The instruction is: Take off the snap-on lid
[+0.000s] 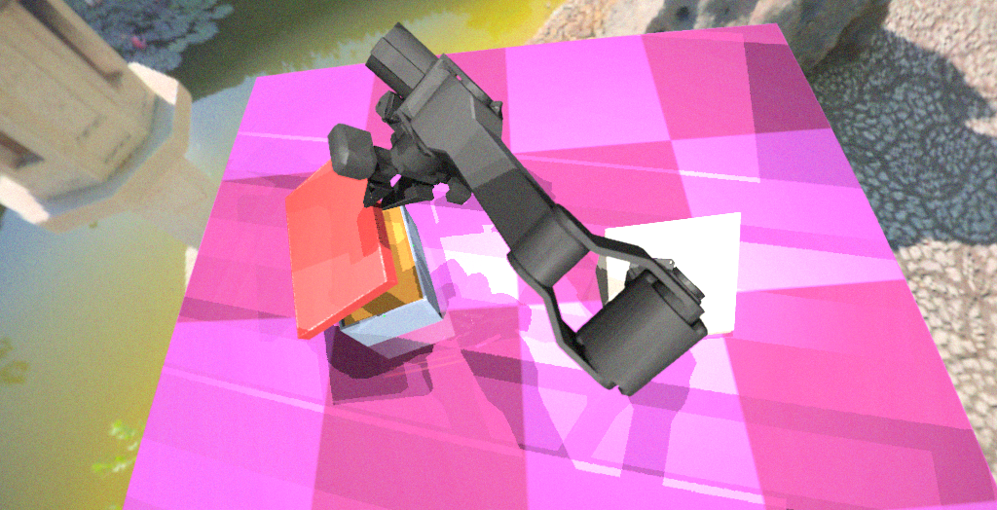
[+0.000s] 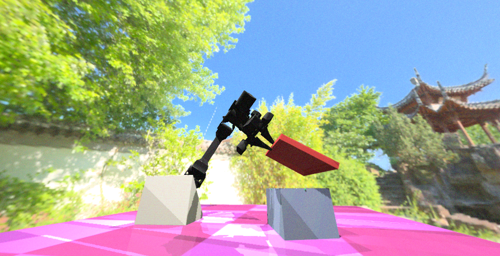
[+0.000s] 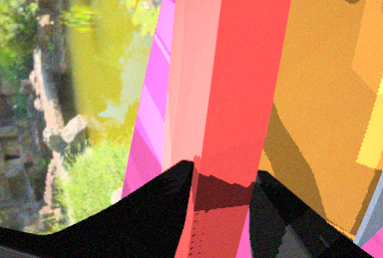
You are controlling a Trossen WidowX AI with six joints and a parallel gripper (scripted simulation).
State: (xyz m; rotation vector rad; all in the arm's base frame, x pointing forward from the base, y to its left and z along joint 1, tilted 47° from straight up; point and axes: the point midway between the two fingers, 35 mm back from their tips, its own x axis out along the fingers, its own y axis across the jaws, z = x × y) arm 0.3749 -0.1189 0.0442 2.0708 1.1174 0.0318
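My gripper tip is now 7 cm short of the lid, 2 cm to the right of it and 3 cm above it. Also, from my gripper tip: grey storage box (5 cm ahead, 2 cm to the left, 19 cm below).
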